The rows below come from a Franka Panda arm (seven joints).
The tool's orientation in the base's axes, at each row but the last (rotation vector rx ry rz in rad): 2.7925, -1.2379, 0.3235; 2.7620, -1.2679, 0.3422; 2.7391, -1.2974, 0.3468; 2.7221, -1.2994, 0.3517; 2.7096, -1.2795, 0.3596; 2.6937, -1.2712, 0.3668
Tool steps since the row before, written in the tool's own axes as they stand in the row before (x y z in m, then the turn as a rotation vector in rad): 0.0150, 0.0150, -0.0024, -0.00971, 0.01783, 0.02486; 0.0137, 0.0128, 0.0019, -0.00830, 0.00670, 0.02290; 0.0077, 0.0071, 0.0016, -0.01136, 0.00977, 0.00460; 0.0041, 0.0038, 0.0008, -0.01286, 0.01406, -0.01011; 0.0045, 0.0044, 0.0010, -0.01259, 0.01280, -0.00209; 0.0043, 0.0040, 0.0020, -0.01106, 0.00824, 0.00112
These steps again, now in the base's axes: -0.0017, -0.0206, 0.0053, -0.01547, -0.00865, -0.02676; -0.0007, -0.0188, 0.0012, -0.00648, -0.00209, -0.02433; -0.0005, -0.0106, 0.0002, -0.01375, 0.00152, -0.00736; -0.0003, -0.0056, 0.0002, -0.02039, 0.00278, 0.00647; -0.0005, -0.0063, 0.0003, -0.01796, 0.00169, -0.00120; -0.0001, -0.0062, -0.0006, -0.01298, 0.00271, -0.00396
